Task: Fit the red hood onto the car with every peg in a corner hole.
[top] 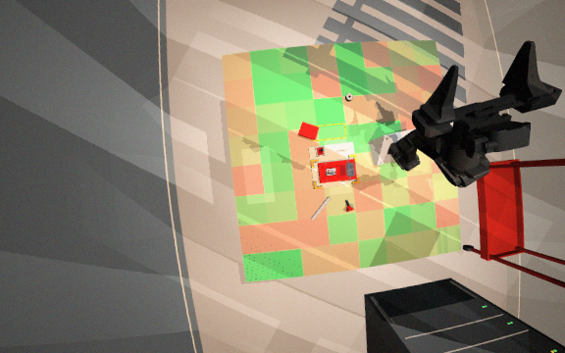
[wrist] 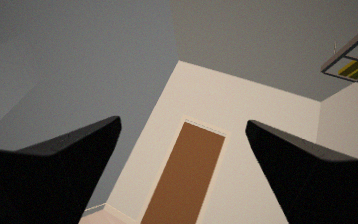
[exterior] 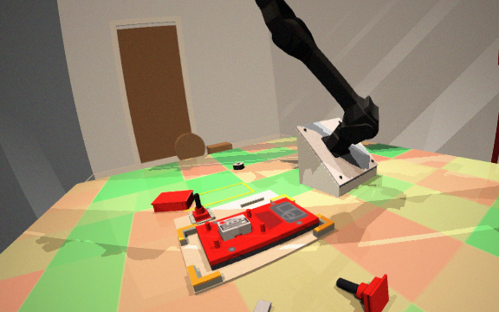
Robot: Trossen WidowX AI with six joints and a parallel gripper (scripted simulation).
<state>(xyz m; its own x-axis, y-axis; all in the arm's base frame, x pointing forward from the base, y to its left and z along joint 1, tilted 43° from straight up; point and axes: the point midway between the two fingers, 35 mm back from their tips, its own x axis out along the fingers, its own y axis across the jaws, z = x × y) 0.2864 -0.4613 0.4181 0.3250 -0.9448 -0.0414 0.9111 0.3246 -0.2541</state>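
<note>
Now: gripper tip 730 mm above the red hood, 130 mm short of it and 100 mm to the left of it. Round my gripper tip: white engine block 730 mm below, 140 mm to the left, 60 mm ahead; black ring 740 mm below, 250 mm to the right, 140 mm behind; grey bar 750 mm below, 320 mm to the left, 140 mm ahead.
</note>
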